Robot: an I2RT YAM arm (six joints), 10 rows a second.
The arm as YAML. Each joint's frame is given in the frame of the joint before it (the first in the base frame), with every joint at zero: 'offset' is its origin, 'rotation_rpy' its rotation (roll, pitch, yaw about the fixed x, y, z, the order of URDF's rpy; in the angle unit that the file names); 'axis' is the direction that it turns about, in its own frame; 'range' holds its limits. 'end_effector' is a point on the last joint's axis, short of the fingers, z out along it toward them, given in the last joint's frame.
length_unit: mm
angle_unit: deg
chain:
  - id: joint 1
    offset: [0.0, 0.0, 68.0]
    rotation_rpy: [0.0, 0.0, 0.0]
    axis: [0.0, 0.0, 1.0]
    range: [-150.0, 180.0]
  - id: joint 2
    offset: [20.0, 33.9, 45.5]
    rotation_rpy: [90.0, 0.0, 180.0]
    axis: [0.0, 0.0, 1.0]
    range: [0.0, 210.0]
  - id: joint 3
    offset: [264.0, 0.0, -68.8]
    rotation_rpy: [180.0, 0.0, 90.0]
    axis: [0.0, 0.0, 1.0]
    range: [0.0, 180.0]
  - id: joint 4
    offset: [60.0, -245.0, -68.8]
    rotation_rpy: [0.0, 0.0, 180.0]
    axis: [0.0, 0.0, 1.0]
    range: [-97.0, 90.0]
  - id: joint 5
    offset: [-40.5, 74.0, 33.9]
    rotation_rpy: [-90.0, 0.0, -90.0]
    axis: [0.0, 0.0, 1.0]
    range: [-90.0, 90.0]
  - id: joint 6
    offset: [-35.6, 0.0, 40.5]
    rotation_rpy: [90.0, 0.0, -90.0]
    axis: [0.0, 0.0, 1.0]
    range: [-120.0, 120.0]
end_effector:
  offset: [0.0, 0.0, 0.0]
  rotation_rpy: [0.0, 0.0, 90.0]
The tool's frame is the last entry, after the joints.
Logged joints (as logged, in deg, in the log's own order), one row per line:
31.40, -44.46, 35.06, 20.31, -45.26, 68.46
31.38, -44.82, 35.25, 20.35, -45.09, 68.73
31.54, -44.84, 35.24, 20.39, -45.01, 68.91
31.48, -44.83, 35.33, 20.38, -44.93, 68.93
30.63, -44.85, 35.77, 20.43, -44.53, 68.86
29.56, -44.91, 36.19, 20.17, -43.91, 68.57
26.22, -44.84, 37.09, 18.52, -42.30, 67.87
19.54, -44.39, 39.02, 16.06, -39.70, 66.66
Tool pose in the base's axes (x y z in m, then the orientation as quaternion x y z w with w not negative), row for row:
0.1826, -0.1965, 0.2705, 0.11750, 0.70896, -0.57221, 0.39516
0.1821, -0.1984, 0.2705, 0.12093, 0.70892, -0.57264, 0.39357
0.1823, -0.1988, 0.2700, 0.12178, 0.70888, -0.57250, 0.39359
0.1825, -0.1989, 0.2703, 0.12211, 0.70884, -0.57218, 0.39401
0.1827, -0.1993, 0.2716, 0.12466, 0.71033, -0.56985, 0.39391
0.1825, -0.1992, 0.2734, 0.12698, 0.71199, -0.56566, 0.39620
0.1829, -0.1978, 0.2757, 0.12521, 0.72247, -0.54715, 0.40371
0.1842, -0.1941, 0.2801, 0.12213, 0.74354, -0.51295, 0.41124
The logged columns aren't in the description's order. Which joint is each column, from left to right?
Columns, left to right: joint 4, joint 1, joint 3, joint 5, joint 6, joint 2.
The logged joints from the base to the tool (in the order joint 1, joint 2, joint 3, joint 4, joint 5, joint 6), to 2 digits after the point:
-44.46, 68.46, 35.06, 31.40, 20.31, -45.26
-44.82, 68.73, 35.25, 31.38, 20.35, -45.09
-44.84, 68.91, 35.24, 31.54, 20.39, -45.01
-44.83, 68.93, 35.33, 31.48, 20.38, -44.93
-44.85, 68.86, 35.77, 30.63, 20.43, -44.53
-44.91, 68.57, 36.19, 29.56, 20.17, -43.91
-44.84, 67.87, 37.09, 26.22, 18.52, -42.30
-44.39, 66.66, 39.02, 19.54, 16.06, -39.70

